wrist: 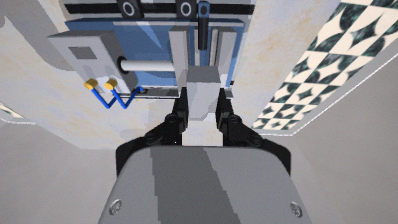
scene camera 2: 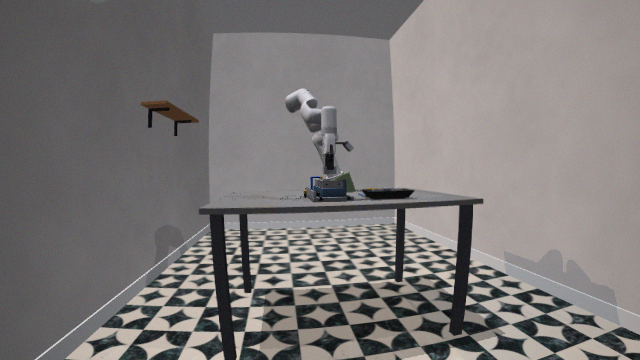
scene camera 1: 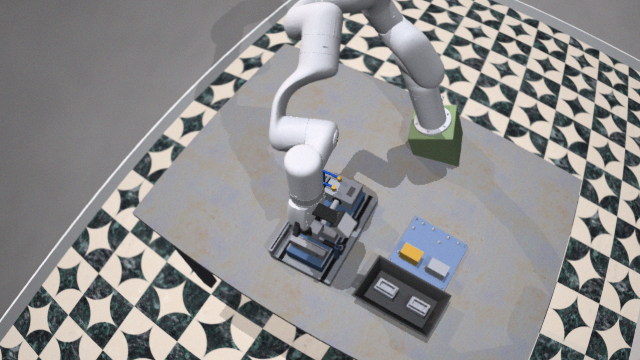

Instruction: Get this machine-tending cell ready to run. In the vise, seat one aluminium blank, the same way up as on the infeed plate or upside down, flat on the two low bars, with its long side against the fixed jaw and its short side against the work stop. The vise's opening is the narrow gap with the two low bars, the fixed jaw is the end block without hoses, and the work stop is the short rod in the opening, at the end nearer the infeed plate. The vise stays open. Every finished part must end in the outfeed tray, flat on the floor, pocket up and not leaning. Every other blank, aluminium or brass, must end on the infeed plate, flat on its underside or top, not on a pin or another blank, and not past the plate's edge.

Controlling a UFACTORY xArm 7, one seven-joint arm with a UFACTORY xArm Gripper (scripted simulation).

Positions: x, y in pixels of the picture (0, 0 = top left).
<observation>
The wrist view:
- gripper: 202, 96
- aluminium blank: 203, 83
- vise: 139, 42
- hose block: 105, 45
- fixed jaw: 226, 37
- moving jaw: 179, 35
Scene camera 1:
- vise: 299, 255
</observation>
